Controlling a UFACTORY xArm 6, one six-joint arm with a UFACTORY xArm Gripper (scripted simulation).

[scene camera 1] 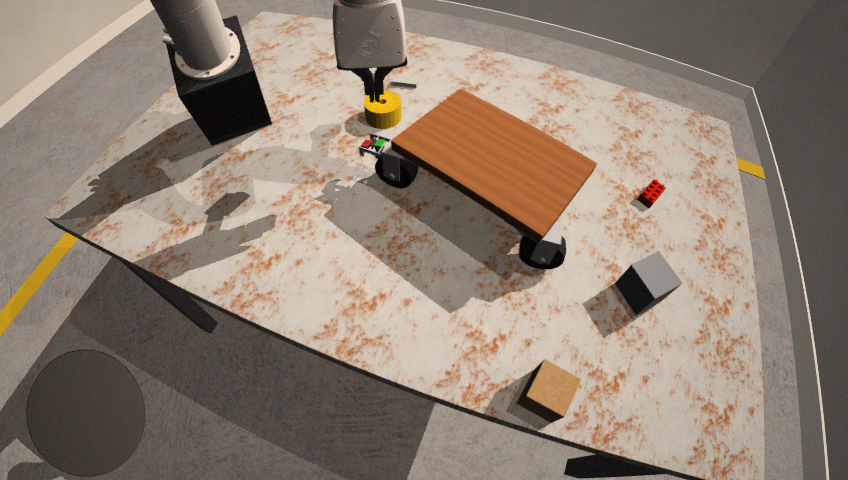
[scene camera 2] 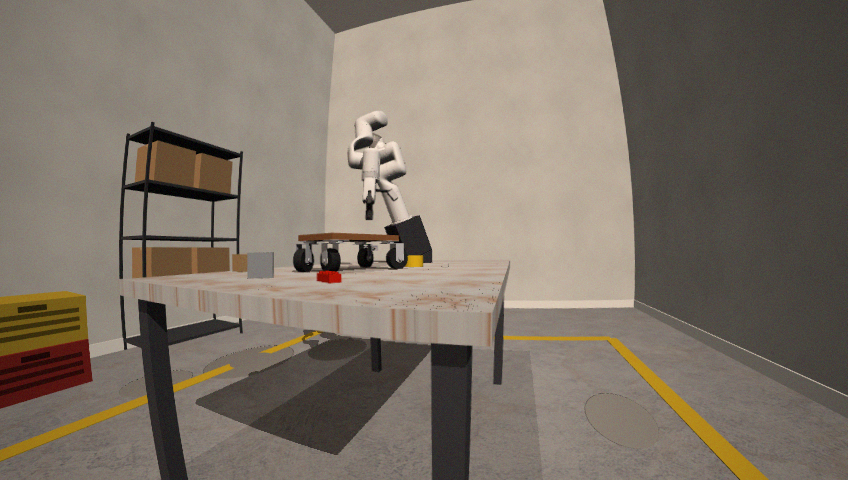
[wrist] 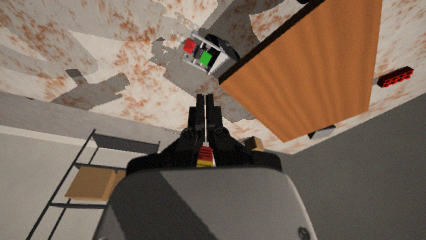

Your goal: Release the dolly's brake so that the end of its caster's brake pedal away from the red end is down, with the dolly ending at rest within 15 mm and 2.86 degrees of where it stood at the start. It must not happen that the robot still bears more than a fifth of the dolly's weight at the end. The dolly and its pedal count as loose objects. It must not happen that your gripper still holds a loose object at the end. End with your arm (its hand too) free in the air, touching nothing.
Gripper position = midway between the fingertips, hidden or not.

I see my gripper (scene camera 1: 374,97), a tan cube (scene camera 1: 550,389), a grey cube (scene camera 1: 647,282) and a yellow ring (scene camera 1: 385,114).
My gripper also shows in the wrist view (wrist: 205,104). The wrist view does not show the yellow ring: it is out of frame.
